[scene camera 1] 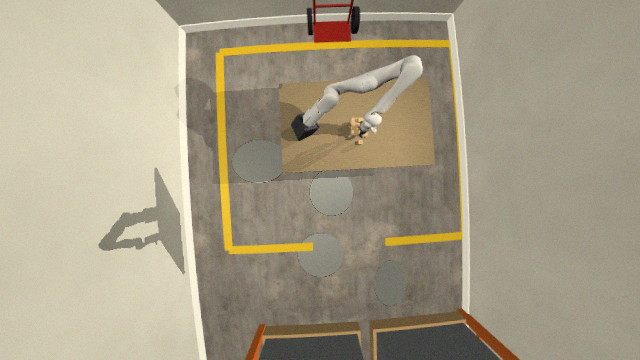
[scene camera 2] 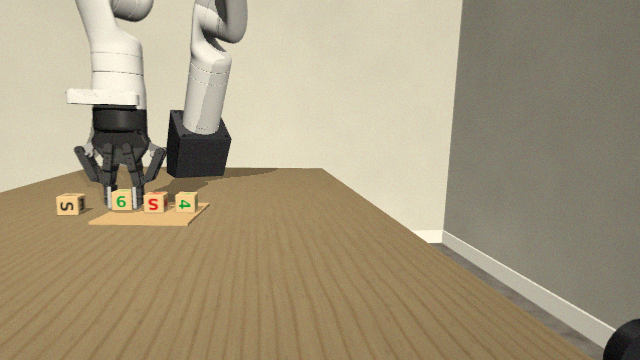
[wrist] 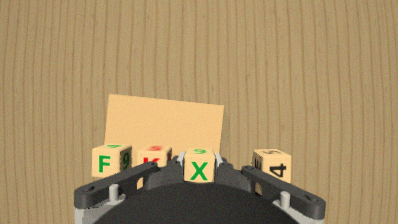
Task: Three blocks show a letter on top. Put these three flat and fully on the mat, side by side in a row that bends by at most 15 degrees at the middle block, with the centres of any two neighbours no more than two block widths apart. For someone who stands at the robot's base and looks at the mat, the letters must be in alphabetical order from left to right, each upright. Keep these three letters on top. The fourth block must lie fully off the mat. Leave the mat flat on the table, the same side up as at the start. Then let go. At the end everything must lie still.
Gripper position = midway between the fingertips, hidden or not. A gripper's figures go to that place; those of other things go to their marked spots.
Scene:
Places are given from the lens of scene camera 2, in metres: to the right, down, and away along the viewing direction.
my gripper (scene camera 2: 125,208): -0.32, 0.05, 0.61
tan mat (scene camera 2: 135,217): -0.28, 0.06, 0.57

